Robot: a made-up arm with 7 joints.
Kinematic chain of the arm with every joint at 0, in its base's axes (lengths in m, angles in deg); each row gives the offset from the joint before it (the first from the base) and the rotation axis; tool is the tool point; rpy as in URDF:
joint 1: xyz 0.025 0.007 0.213 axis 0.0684 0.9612 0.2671
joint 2: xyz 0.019 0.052 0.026 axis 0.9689 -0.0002 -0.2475
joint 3: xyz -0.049 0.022 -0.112 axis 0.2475 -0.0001 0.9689
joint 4: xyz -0.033 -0.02 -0.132 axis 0.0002 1 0
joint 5: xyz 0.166 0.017 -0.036 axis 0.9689 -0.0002 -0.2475
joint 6: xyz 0.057 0.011 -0.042 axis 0.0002 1 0
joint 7: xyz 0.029 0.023 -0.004 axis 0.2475 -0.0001 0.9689
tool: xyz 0.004 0.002 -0.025 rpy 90 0 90
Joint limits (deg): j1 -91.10..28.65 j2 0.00..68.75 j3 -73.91..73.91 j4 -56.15..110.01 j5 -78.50..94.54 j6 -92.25..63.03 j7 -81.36..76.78
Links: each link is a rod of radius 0.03 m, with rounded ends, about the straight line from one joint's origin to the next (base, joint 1, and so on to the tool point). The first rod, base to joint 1, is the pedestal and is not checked.
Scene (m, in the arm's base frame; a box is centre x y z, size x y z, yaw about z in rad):
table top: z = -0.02
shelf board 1: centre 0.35 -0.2 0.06 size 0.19 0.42 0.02 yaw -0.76
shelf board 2: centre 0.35 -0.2 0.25 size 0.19 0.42 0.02 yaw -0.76
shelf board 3: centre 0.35 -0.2 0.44 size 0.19 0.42 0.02 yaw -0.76
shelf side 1: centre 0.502 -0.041 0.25 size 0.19 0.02 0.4 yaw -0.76
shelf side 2: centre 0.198 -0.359 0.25 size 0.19 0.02 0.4 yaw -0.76
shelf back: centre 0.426 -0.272 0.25 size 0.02 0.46 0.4 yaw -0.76
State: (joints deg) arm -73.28 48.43 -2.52 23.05 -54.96 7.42 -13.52
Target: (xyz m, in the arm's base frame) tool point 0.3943 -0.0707 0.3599
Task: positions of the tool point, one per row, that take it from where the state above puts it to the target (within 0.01 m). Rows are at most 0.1 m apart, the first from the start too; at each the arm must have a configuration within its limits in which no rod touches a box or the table.
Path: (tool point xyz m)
1: 0.4285 0.1665 0.3187
2: 0.3937 0.1094 0.3386
3: 0.3455 0.0634 0.3528
4: 0.2876 0.0307 0.3599
5: 0.3299 0.0034 0.3633
6: 0.3658 -0.0314 0.3632
7: 0.3943 -0.0707 0.3599

